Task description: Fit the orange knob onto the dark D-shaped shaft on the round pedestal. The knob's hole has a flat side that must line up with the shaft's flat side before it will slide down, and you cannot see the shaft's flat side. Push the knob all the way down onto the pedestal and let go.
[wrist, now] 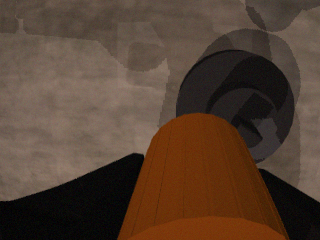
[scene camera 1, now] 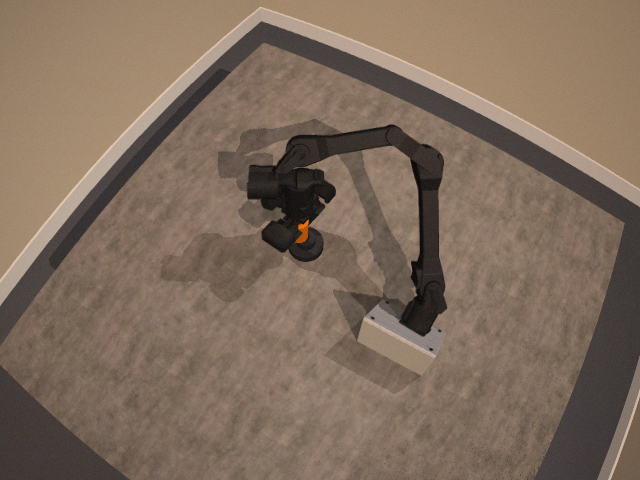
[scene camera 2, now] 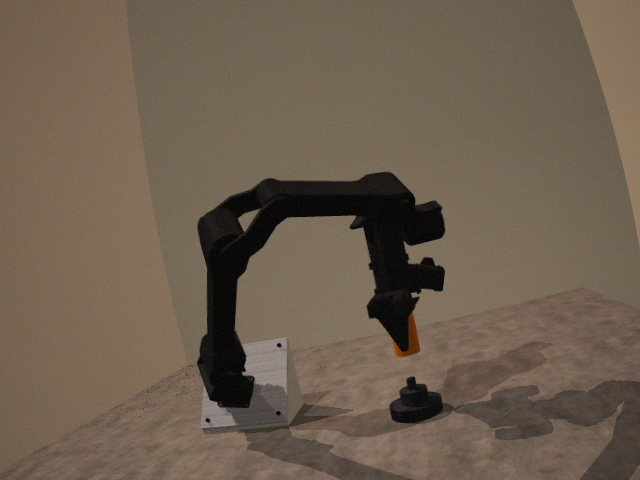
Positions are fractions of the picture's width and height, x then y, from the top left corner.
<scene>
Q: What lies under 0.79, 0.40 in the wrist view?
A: A dark round pedestal.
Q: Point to a dark round pedestal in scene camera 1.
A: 0.48, 0.52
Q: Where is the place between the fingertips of my gripper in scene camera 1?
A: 0.47, 0.49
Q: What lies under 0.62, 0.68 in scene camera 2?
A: My gripper.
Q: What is my gripper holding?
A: An orange knob.
</scene>
